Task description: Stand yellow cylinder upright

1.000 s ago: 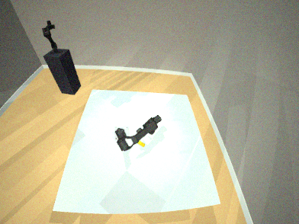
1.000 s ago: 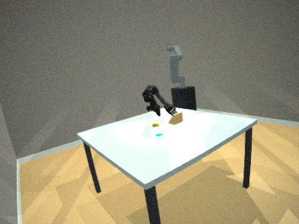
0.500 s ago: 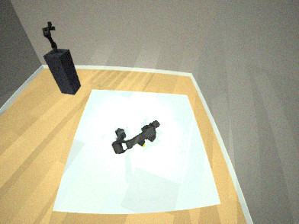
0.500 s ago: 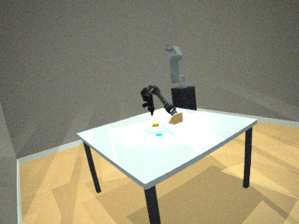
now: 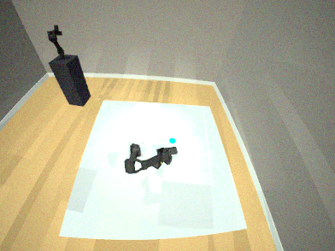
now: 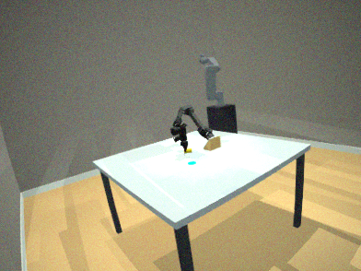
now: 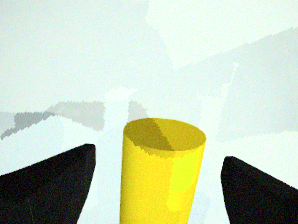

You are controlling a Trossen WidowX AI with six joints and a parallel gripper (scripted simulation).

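The cyan circle is 240 mm to the left of my gripper tip, 90 mm ahead of it and 20 mm below it. The rest, counted from my gripper tip: yellow tall cylinder (20 mm behind, 10 mm to the left).
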